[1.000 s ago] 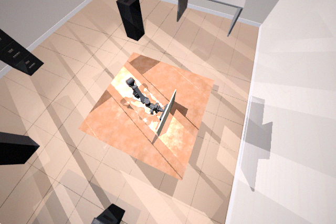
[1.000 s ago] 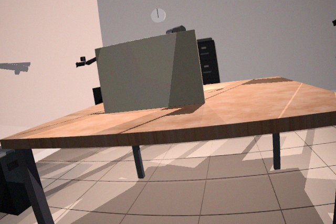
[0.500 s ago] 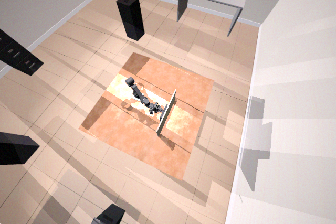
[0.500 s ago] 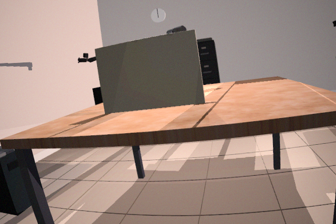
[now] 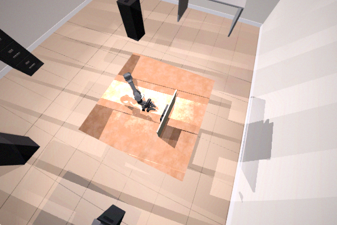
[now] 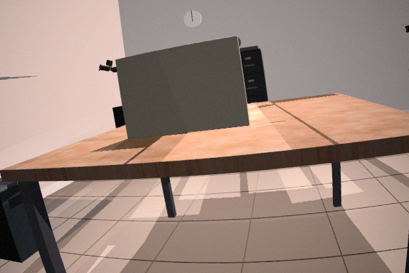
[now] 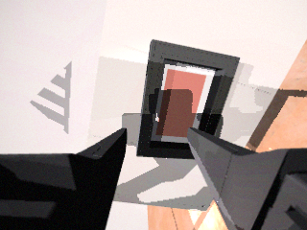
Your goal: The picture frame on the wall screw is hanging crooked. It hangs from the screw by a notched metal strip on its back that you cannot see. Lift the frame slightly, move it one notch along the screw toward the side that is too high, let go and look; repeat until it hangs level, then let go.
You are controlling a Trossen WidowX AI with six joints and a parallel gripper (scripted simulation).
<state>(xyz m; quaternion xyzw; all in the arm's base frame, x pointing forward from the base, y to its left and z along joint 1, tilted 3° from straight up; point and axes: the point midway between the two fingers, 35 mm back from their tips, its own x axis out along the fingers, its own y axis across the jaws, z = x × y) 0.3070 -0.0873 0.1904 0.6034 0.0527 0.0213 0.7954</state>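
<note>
The picture frame is 11 cm ahead of my gripper tip, 1 cm to the left of it and 5 cm below it. From my gripper tip the other things lie so: wall panel (12 cm ahead, 2 cm to the left, 7 cm below).
</note>
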